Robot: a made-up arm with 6 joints.
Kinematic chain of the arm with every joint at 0, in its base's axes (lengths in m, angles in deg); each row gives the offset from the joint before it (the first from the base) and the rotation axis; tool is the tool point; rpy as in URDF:
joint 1: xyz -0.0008 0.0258 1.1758 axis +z
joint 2: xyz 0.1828 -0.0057 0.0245 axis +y
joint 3: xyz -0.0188 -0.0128 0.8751 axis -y
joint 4: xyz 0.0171 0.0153 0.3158 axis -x
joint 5: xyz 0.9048 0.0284 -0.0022 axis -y
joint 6: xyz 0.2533 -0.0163 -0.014 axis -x
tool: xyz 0.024 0.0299 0.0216 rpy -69.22 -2.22 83
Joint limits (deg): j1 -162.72..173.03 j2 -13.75..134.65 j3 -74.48..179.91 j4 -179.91..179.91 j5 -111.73..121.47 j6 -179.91..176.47
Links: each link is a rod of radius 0.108 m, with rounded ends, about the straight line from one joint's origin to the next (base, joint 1, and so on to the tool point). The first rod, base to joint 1, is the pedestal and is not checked.
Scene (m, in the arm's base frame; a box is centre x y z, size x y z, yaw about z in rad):
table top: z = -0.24
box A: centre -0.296 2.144 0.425 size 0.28 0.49 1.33 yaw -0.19
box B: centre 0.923 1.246 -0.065 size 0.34 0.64 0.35 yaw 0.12
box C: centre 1.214 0.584 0 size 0.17 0.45 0.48 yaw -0.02
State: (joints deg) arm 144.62 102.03 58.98 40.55 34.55 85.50
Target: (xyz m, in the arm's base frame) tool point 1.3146 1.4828 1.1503
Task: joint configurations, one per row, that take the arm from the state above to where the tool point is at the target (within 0.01 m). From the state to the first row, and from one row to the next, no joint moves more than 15 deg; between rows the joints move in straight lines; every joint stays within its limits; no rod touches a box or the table.
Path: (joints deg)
1: 132.55 91.21 52.15 40.96 30.98 85.67
2: 120.48 80.40 45.32 41.37 27.40 85.85
3: 108.41 69.58 38.49 41.78 23.83 86.02
4: 96.34 58.77 31.66 42.19 20.25 86.19
5: 84.00 57.38 26.44 42.59 18.21 86.28
6: 71.66 55.99 21.21 43.00 16.18 86.37
7: 59.32 54.60 15.98 43.41 14.14 86.46
8: 46.98 53.22 10.75 43.82 12.10 86.55

